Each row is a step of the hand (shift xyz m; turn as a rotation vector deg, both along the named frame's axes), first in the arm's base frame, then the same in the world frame.
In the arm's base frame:
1: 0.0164 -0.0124 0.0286 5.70 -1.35 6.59
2: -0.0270 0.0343 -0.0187 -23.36 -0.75 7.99
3: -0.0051 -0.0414 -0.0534 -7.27 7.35 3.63
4: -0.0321 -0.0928 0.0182 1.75 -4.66 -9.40
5: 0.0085 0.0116 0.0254 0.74 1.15 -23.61
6: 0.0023 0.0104 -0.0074 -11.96 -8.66 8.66
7: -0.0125 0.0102 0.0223 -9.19 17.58 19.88
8: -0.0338 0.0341 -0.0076 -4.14 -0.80 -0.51
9: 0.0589 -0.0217 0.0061 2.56 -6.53 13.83
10: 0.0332 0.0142 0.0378 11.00 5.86 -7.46
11: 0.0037 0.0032 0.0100 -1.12 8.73 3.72
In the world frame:
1: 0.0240 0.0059 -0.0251 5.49 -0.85 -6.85
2: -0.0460 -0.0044 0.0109 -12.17 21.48 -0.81
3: 0.0213 0.0016 0.0643 -9.57 3.42 -4.09
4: 0.0565 0.0779 0.0265 3.27 -3.02 9.66
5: -0.0001 -0.0014 -0.0292 -4.09 -11.17 20.44
6: -0.0079 -0.0100 0.0021 0.98 17.03 -1.42
7: -0.0121 0.0139 -0.0204 -16.26 6.73 -21.88
8: -0.0482 0.0055 0.0028 -1.93 3.32 1.82
9: 0.0533 -0.0313 -0.0126 8.79 7.17 -10.57
10: 0.0145 -0.0161 -0.0476 0.83 -14.41 1.64
11: 0.0012 -0.0001 -0.0111 -6.96 -1.88 -6.27

